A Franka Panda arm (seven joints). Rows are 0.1 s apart.
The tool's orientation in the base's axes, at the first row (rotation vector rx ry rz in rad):
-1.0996, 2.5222, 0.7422
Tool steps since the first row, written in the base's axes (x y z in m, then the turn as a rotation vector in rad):
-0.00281, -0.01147, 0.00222, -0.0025, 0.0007, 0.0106
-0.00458, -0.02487, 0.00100, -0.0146, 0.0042, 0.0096
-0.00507, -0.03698, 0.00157, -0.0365, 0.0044, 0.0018
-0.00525, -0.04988, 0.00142, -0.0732, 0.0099, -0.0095
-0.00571, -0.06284, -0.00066, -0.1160, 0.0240, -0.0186
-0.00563, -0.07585, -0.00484, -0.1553, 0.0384, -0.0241
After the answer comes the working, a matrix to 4 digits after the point.
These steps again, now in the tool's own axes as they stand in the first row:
0.00768, -0.00376, -0.00844, -0.0035, 0.0059, -0.0085
0.01736, -0.01057, -0.01507, 0.0029, 0.0165, -0.0064
0.02462, -0.01699, -0.02238, 0.0209, 0.0303, -0.0011
0.03247, -0.02433, -0.02952, 0.0472, 0.0569, 0.0092
0.04141, -0.03216, -0.03512, 0.0714, 0.0937, 0.0221
0.05096, -0.04113, -0.03898, 0.0916, 0.1294, 0.0325

The tool's axes in the first row as the columns of a matrix, in the base's axes (rounded; the answer above uses it unrounded):
-0.6663, -0.7435, 0.0578
-0.5936, 0.5757, 0.5622
-0.4513, 0.3403, -0.8249

